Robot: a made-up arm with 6 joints. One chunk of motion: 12 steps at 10 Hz.
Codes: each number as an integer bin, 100 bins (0 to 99) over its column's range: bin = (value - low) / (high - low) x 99, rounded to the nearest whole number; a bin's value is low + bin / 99 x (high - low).
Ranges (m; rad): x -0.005..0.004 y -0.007..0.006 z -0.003..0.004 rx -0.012..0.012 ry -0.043..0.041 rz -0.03..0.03
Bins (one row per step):
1: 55 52 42 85 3 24
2: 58 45 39 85 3 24
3: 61 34 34 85 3 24
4: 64 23 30 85 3 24
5: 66 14 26 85 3 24
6: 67 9 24 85 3 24
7: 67 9 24 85 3 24
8: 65 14 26 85 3 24
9: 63 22 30 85 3 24
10: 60 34 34 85 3 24
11: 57 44 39 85 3 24
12: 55 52 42 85 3 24
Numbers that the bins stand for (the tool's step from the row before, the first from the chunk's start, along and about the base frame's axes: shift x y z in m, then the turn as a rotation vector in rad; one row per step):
1: 0.00000 -0.00017 -0.00003 0.00861 -0.04045 -0.01545
2: 0.00027 -0.00109 -0.00024 0.00861 -0.04045 -0.01545
3: 0.00055 -0.00254 -0.00060 0.00861 -0.04045 -0.01545
4: 0.00082 -0.00398 -0.00088 0.00861 -0.04045 -0.01545
5: 0.00100 -0.00516 -0.00116 0.00861 -0.04045 -0.01545
6: 0.00109 -0.00582 -0.00130 0.00861 -0.04045 -0.01545
7: 0.00109 -0.00582 -0.00130 0.00861 -0.04045 -0.01545
8: 0.00091 -0.00516 -0.00116 0.00861 -0.04045 -0.01545
9: 0.00073 -0.00411 -0.00088 0.00861 -0.04045 -0.01545
10: 0.00045 -0.00254 -0.00060 0.00861 -0.04045 -0.01545
11: 0.00018 -0.00122 -0.00024 0.00861 -0.04045 -0.01545
12: 0.00000 -0.00017 -0.00003 0.00861 -0.04045 -0.01545

